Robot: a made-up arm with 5 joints.
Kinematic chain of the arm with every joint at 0, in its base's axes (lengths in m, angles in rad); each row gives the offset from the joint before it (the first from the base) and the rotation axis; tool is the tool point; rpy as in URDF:
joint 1: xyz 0 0 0.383 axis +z
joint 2: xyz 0 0 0 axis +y
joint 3: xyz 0.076 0 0.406 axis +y
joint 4: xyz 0.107 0 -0.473 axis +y
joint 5: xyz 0.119 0 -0.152 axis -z
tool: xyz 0 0 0 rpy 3.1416 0 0
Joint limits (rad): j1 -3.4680..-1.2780 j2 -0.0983..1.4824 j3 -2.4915..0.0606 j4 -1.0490..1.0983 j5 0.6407..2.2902
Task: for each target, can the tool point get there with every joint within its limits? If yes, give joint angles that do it. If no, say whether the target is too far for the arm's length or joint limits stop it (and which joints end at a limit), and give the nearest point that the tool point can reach.
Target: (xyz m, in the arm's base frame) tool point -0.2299 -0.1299 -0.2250
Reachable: yes | joints -2.6273 1.2549 -0.7961 0.3715 1.5565
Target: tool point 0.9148 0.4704 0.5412
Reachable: no: joint limits stop it (at a limit: joint 2, joint 3) | nearest point 0.2153 0.1107 0.2832 | short by 0.828 m
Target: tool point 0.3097 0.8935 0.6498
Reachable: no: joint limits stop it (at a limit: joint 2, joint 3, joint 4) | nearest point 0.0773 0.2230 0.2993 | short by 0.791 m
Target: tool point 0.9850 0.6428 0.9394
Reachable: no: too far | nearest point 0.1977 0.1290 0.2993 | short by 1.137 m
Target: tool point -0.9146 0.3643 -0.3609
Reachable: no: too far | nearest point -0.7944 0.2689 -0.1831 | short by 0.235 m
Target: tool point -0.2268 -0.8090 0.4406
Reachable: yes | joints -1.8441 0.6215 -1.2646 -0.7260 1.1324
